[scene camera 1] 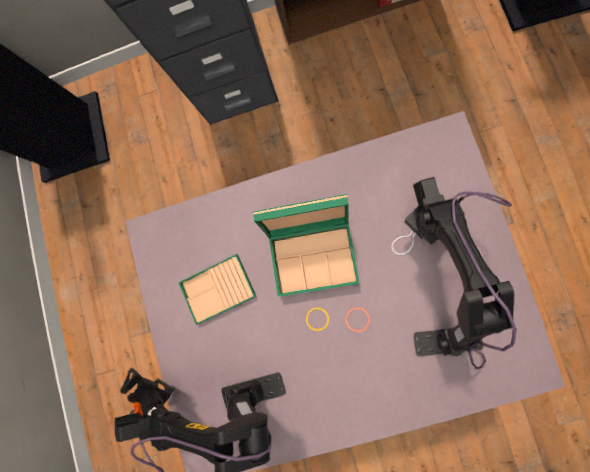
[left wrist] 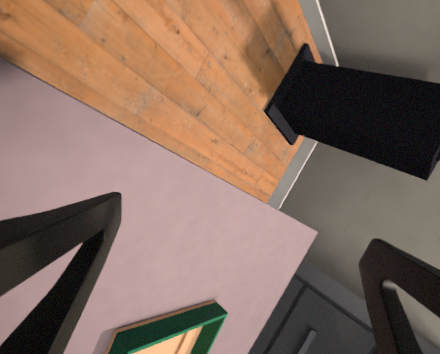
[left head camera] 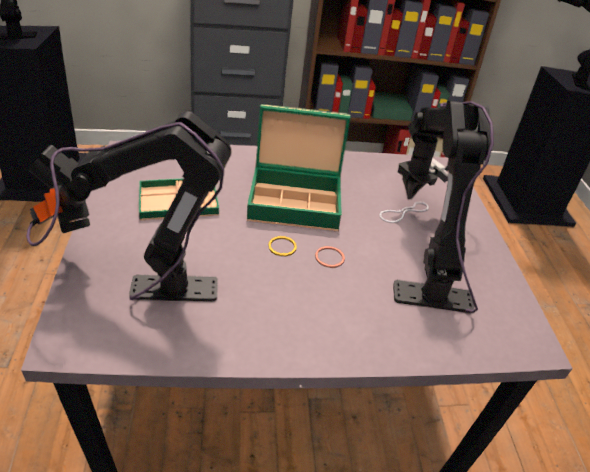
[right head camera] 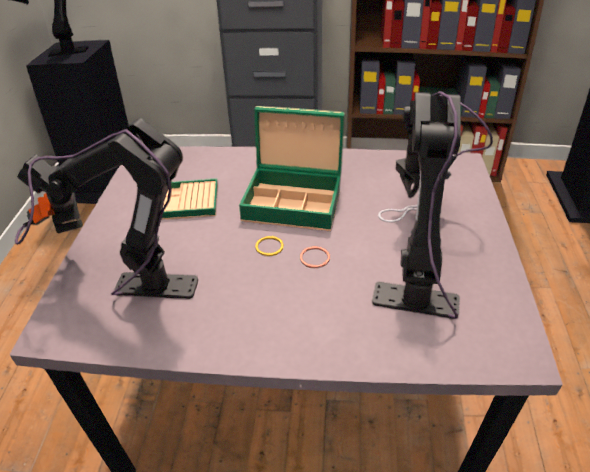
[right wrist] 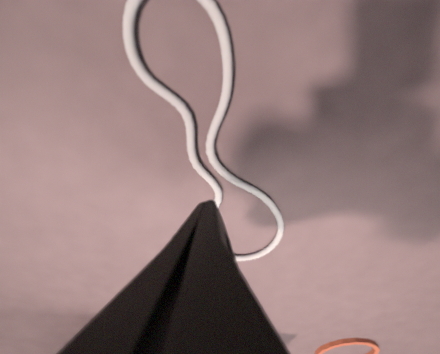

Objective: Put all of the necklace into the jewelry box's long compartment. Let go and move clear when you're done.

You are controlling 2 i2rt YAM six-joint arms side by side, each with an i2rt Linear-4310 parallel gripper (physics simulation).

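Pixels of known places: left gripper, fingertip midpoint: [scene camera 1: 143, 374] [left wrist: 245, 229]; right gripper, fingertip midpoint: [scene camera 1: 418, 228] [left head camera: 409, 199] [right head camera: 410, 197] [right wrist: 210, 211]; left arm's base, origin of the base link: [scene camera 1: 253, 390] [left head camera: 174, 289] [right head camera: 156, 286]; right arm's base, origin of the base link: [scene camera 1: 447, 340] [left head camera: 433, 297] [right head camera: 415, 301].
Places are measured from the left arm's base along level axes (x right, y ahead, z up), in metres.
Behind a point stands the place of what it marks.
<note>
The white necklace [left head camera: 404, 211] @[y 0.324, x 0.630, z 0.003 m] [right head camera: 394, 220] @[y 0.276, x 0.592, z 0.004 m] [scene camera 1: 393, 244] @[y 0.312, x 0.555, z 0.004 m] [right wrist: 228, 65] @[y 0.332, x 0.688, z 0.004 m] lies on the table in a pinched figure-eight, right of the jewelry box. My right gripper [left head camera: 410, 195] @[y 0.332, x 0.638, z 0.043 m] [right wrist: 210, 211] @[y 0.332, x 0.638, z 0.043 m] is shut and empty, its tips a little above the necklace; in the right wrist view the fingers hide part of its smaller loop. The green jewelry box [left head camera: 294, 216] @[y 0.245, x 0.295, z 0.033 m] [right head camera: 286, 216] @[y 0.244, x 0.299, z 0.033 m] [scene camera 1: 318, 289] @[y 0.247, x 0.295, z 0.055 m] stands open at the table's middle. Its long compartment [scene camera 1: 312, 243] @[y 0.391, x 0.316, z 0.006 m] runs along the back, behind three small compartments, and is empty. My left gripper [scene camera 1: 151, 381] @[y 0.154, x -0.279, z 0.116 m] [left wrist: 245, 229] @[y 0.154, x -0.279, z 0.116 m] is open and empty, at the table's left edge.
A yellow ring [left head camera: 282, 254] @[y 0.125, x 0.259, z 0.004 m] [right head camera: 269, 254] @[y 0.124, x 0.265, z 0.004 m] [scene camera 1: 317, 330] @[y 0.125, x 0.251, z 0.005 m] and a coral ring [left head camera: 330, 266] @[y 0.085, x 0.377, z 0.003 m] [right head camera: 314, 266] @[y 0.086, x 0.381, z 0.003 m] [scene camera 1: 357, 331] @[y 0.088, x 0.369, z 0.005 m] lie in front of the box. A green-rimmed tray [left head camera: 167, 215] [right head camera: 192, 214] @[y 0.273, x 0.030, z 0.010 m] [scene camera 1: 227, 310] @[y 0.269, x -0.003, z 0.026 m] lies to its left. The box's lid [left head camera: 302, 140] @[y 0.459, x 0.324, z 0.144 m] stands upright at the back.
</note>
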